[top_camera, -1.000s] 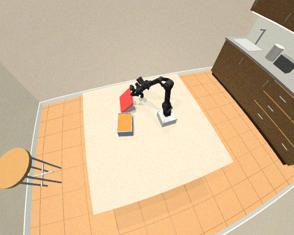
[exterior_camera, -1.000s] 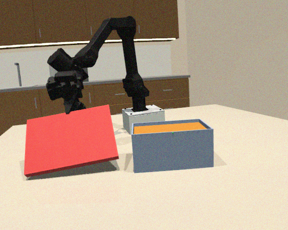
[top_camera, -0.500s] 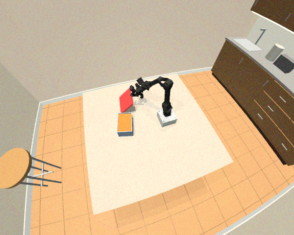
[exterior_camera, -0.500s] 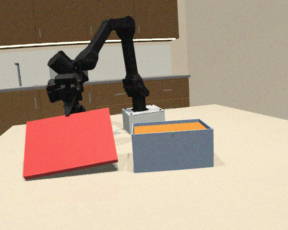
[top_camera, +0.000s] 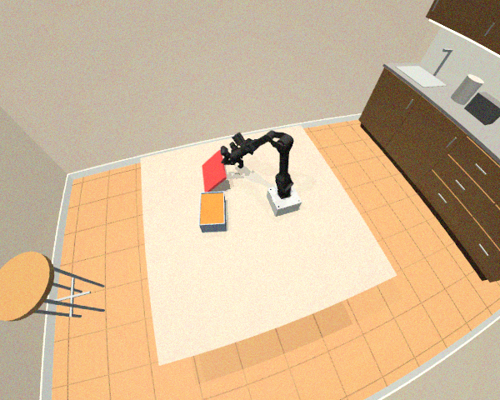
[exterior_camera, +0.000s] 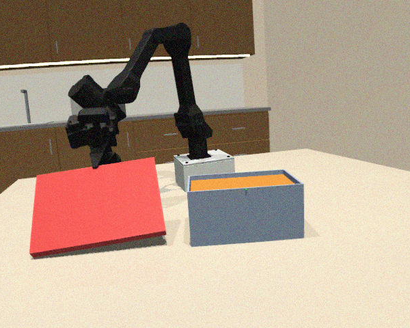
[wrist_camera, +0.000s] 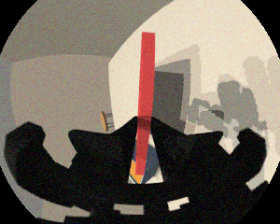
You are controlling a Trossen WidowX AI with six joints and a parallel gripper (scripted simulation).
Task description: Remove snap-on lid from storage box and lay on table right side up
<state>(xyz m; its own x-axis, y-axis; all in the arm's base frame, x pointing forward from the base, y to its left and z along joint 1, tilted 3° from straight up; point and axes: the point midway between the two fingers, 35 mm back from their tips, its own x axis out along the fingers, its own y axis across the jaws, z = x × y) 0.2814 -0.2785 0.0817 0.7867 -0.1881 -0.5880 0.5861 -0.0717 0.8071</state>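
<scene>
The red lid lies 60 mm ahead of my gripper tip and 50 mm below it. Also, from my gripper tip: blue-grey storage box: 280 mm to the left, 120 mm ahead, 80 mm below.
</scene>
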